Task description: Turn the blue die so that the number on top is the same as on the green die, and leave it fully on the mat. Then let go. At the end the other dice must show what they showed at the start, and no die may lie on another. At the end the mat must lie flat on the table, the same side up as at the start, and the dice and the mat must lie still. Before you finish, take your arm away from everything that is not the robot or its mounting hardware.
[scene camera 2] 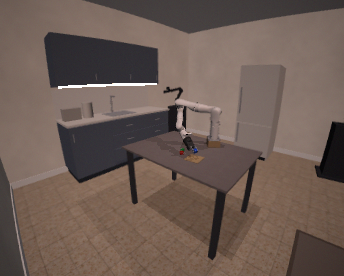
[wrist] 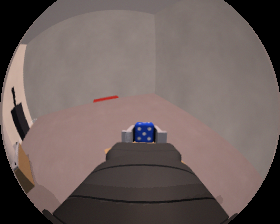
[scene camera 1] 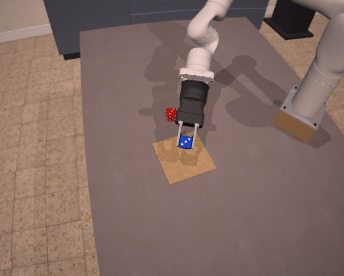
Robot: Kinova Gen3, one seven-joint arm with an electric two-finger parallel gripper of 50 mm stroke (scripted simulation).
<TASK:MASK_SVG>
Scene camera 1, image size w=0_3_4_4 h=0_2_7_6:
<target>gripper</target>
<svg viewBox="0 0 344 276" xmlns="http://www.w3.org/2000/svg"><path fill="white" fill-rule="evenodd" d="M187 81L182 83L180 107L175 118L175 124L179 127L176 147L179 147L182 127L188 126L194 127L191 149L194 149L196 131L198 128L203 127L203 108L207 101L208 87L199 82Z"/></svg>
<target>tan mat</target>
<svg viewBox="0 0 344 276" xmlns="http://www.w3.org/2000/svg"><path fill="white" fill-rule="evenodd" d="M197 133L194 149L190 150L176 147L178 136L152 143L169 185L216 169Z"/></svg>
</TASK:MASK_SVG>
